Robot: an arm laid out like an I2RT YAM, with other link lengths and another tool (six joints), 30 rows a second.
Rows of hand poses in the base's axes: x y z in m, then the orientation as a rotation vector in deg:
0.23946 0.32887 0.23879 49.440 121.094 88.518
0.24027 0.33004 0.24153 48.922 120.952 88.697
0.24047 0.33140 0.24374 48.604 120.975 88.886
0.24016 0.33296 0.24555 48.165 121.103 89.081
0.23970 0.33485 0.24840 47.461 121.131 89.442
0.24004 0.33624 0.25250 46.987 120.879 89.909
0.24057 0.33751 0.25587 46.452 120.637 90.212
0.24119 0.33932 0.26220 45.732 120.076 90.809
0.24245 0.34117 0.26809 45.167 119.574 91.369
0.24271 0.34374 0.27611 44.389 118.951 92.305
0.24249 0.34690 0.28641 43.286 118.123 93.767
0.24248 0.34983 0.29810 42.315 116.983 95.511
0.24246 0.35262 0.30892 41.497 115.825 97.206
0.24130 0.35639 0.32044 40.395 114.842 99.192
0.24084 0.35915 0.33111 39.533 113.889 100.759
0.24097 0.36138 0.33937 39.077 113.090 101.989
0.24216 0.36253 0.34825 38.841 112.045 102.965
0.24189 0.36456 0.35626 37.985 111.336 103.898
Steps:
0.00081 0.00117 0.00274 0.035 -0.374 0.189
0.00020 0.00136 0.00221 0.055 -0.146 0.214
-0.00031 0.00156 0.00181 0.013 -0.149 0.325
-0.00046 0.00189 0.00285 0.090 -0.343 0.439
0.00034 0.00139 0.00410 0.268 -0.367 0.231
0.00053 0.00127 0.00337 0.142 -0.422 0.194
0.00062 0.00181 0.00633 0.370 -0.685 0.207
0.00126 0.00185 0.00589 0.368 -0.558 0.169
0.00026 0.00257 0.00802 0.607 -0.691 0.349
-0.00022 0.00316 0.01030 0.944 -0.906 0.597
-0.00001 0.00293 0.01169 1.244 -0.951 0.508
-0.00002 0.00279 0.01082 1.255 -0.860 0.433
-0.00116 0.00377 0.01152 1.349 -0.841 0.797
-0.00046 0.00276 0.01067 1.120 -0.747 0.539
0.00013 0.00223 0.00826 0.941 -0.471 0.321
0.00119 0.00115 0.00888 0.898 -0.530 -0.020
-0.00027 0.00203 0.00801 0.650 -0.717 0.382

